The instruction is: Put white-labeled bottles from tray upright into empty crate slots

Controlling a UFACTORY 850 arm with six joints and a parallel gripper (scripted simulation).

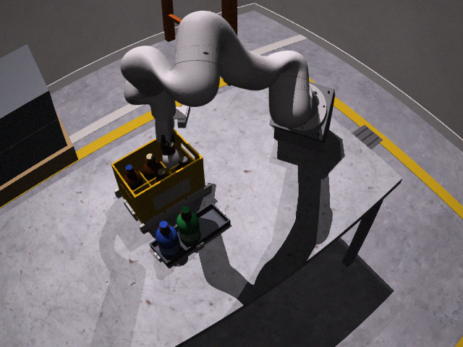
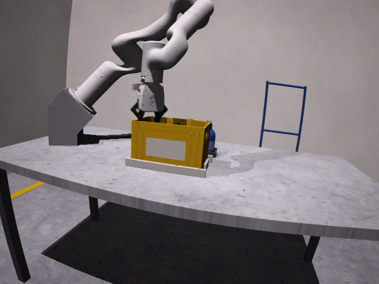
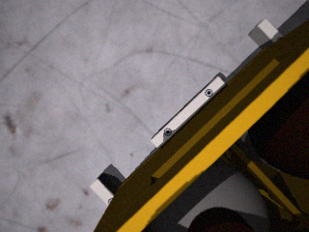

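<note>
The white-labeled bottle lies 7 cm below my hand. The rest, counted from my hand: crate (8 cm ahead, 6 cm to the left, 8 cm below); then green bottle (7 cm ahead, 28 cm to the left, 7 cm below); then blue bottle (15 cm ahead, 30 cm to the left, 7 cm below).
</note>
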